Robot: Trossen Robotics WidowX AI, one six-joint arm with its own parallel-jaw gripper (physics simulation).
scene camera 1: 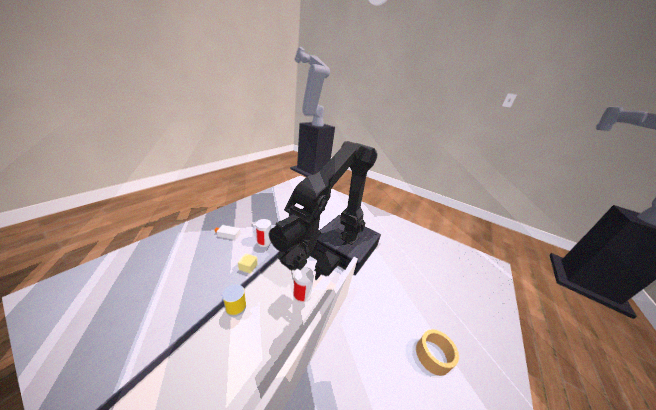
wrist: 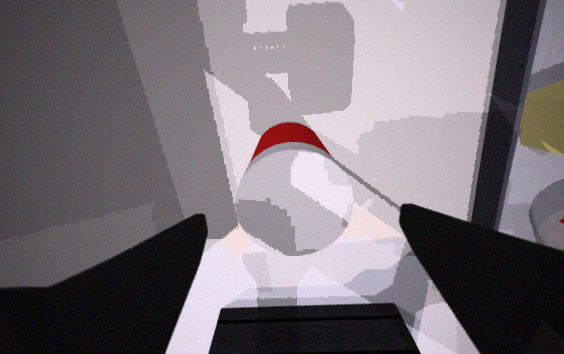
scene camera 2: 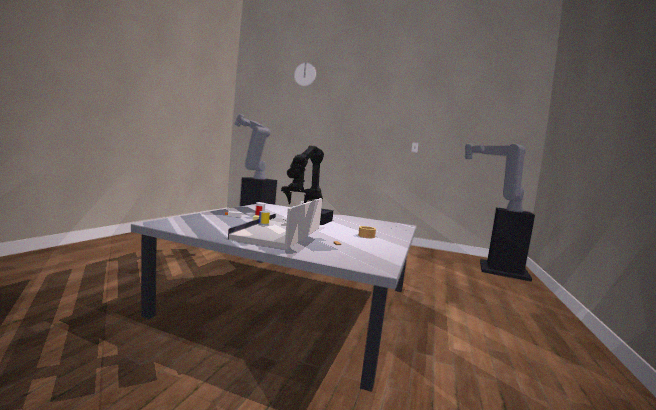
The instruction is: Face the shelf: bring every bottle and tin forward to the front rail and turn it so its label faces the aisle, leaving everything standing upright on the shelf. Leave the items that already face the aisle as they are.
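Places are measured from the arm's base along level axes (x ahead, y left, z up), in metres.
Pixels of known places: gripper, fingertip midpoint: [scene camera 1: 304, 271] [wrist: 302, 217] [scene camera 2: 296, 205]; arm's base, origin of the base link: [scene camera 1: 349, 237].
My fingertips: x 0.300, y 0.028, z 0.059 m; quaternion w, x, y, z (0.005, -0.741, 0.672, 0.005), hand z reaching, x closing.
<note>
Ahead of a thing's pixels: the offset from my fingertips to its middle.
A white tin with a red label @[dy +0.004, dx +0.001, dz -0.058 m] [scene camera 1: 300, 290] [wrist: 292, 200] stands upright on the pale shelf [scene camera 1: 200, 380] [scene camera 2: 262, 241] [wrist: 425, 65], near its back panel [scene camera 2: 304, 221] [wrist: 75, 125]. In the wrist view its red side shows towards the top, along the shelf, with the dark front rail [scene camera 1: 170, 351] [scene camera 2: 242, 228] [wrist: 505, 100] to the right. My gripper [scene camera 1: 307, 270] [scene camera 2: 297, 201] [wrist: 302, 217] is open and empty, pointing down above this tin, one finger to each side in the wrist view. A yellow tin @[dy -0.103, dx +0.167, dz -0.072 m] [scene camera 1: 235, 301] [scene camera 2: 265, 218] stands upright close to the rail.
Beyond the rail are a red-and-white can @[dy -0.303, dx -0.077, dz -0.083 m] [scene camera 1: 262, 233] [scene camera 2: 259, 209], a yellow block @[dy -0.231, dx +0.046, dz -0.114 m] [scene camera 1: 247, 263] [wrist: 545, 120] and a white bottle with an orange cap @[dy -0.447, dx +0.010, dz -0.119 m] [scene camera 1: 228, 232] lying down. Behind the panel lie a tan ring @[dy +0.395, dx -0.132, dz -0.108 m] [scene camera 1: 425, 358] [scene camera 2: 367, 234] and a small orange piece @[dy +0.334, dx +0.166, dz -0.129 m] [scene camera 2: 337, 243].
</note>
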